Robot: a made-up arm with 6 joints.
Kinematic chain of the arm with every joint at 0, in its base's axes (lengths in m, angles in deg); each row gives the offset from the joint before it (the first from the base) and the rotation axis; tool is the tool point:
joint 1: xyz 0 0 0.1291 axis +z
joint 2: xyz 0 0 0 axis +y
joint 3: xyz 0 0 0.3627 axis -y
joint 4: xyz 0 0 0 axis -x
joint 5: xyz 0.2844 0 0 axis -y
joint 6: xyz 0 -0.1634 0 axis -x
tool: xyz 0 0 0
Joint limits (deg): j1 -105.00..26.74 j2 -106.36..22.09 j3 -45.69..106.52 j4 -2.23..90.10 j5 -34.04..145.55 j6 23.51..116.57
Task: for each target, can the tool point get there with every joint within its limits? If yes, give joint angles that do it. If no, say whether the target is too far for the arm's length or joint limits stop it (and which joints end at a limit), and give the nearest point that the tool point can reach.
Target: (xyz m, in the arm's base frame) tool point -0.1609 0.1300 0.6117
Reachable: yes | joints -84.90 -51.47 -3.49 24.52 44.21 108.40
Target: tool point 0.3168 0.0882 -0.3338
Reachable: no: joint limits stop it (at a limit: joint 1, joint 2, joint 3, joint 4) | nearest point 0.1292 0.4811 -0.2647 | short by 0.441 m
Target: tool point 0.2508 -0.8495 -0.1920
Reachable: no: too far | nearest point 0.1119 -0.3790 0.2637 | short by 0.670 m
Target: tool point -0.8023 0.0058 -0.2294
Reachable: no: too far | nearest point -0.6337 0.0046 -0.1342 | short by 0.194 m
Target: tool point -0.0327 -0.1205 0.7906
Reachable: yes | joints -5.15 4.53 83.34 41.21 -2.47 45.16
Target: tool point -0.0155 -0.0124 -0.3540
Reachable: no: joint limits stop it (at a limit: joint 1, joint 2, joint 3) | nearest point -0.4443 -0.2253 -0.2647 | short by 0.487 m
